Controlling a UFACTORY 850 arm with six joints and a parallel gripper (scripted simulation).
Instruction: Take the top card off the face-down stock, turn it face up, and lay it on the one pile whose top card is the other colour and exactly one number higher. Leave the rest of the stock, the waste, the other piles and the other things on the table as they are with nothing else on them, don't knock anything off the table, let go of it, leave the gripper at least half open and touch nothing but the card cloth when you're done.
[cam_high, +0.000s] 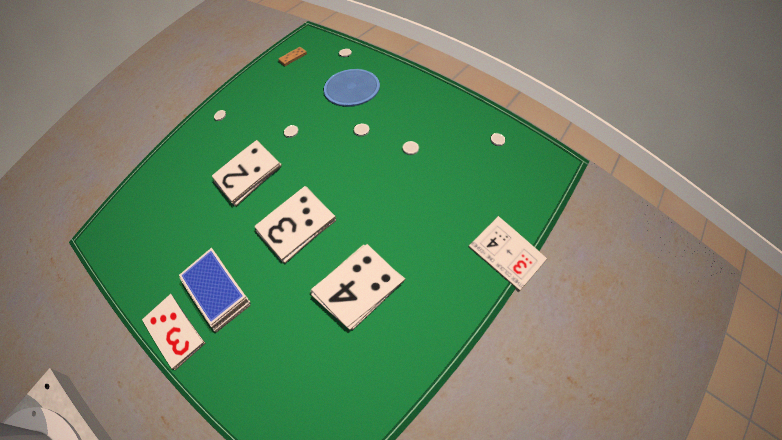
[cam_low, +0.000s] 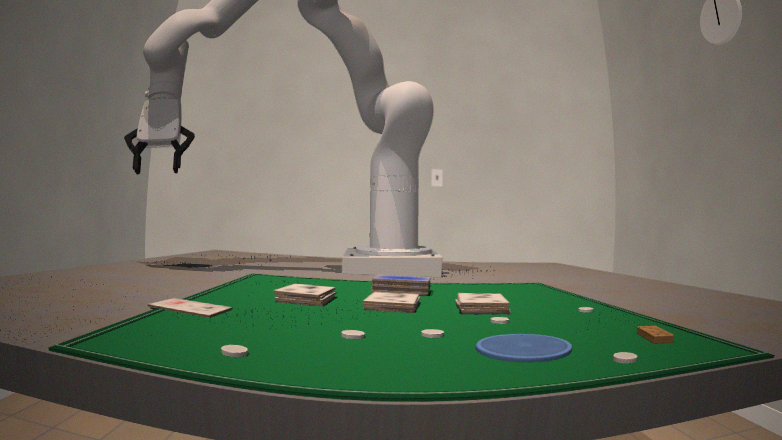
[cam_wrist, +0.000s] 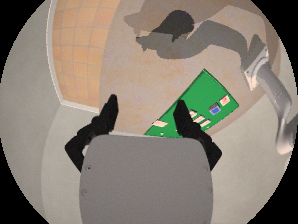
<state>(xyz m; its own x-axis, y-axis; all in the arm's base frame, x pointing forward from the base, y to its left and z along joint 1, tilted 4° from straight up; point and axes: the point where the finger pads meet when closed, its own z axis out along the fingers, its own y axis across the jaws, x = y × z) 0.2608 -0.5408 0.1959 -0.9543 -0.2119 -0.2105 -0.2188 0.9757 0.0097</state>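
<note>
The card is 13 cm ahead of my hand, 51 cm to the left of it and 19 cm below it. From my hand the other things lie so: green card cloth: 30 cm ahead, 50 cm to the left, 22 cm below.
</note>
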